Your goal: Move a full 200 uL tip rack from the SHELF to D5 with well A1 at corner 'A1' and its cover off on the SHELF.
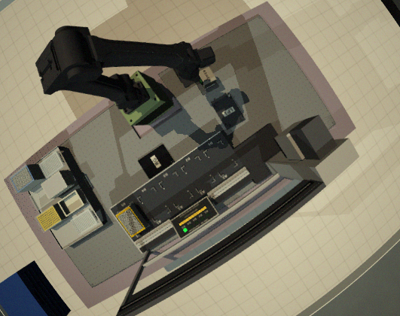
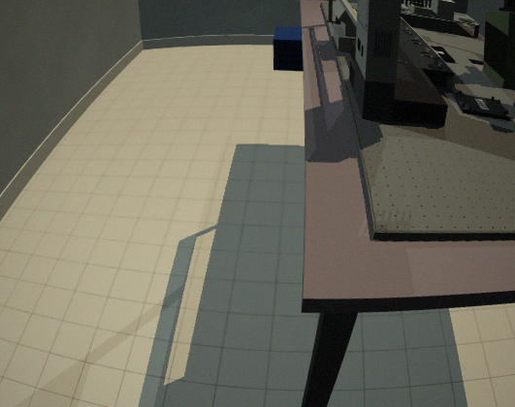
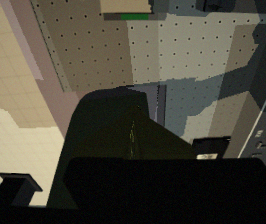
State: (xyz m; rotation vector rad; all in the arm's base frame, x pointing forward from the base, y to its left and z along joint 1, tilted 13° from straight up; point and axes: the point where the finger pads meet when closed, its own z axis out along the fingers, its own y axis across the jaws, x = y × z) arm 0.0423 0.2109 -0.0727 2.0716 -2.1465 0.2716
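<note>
My gripper is now 12 cm above the ready key box and 8 cm to the right of it. Round my hand: yellow tip rack 53 cm to the right, 39 cm ahead, 10 cm below; then grey gantry block 42 cm ahead, 30 cm above, 19 cm to the left; then RG nest 30 cm to the right, 21 cm ahead, 19 cm below.
</note>
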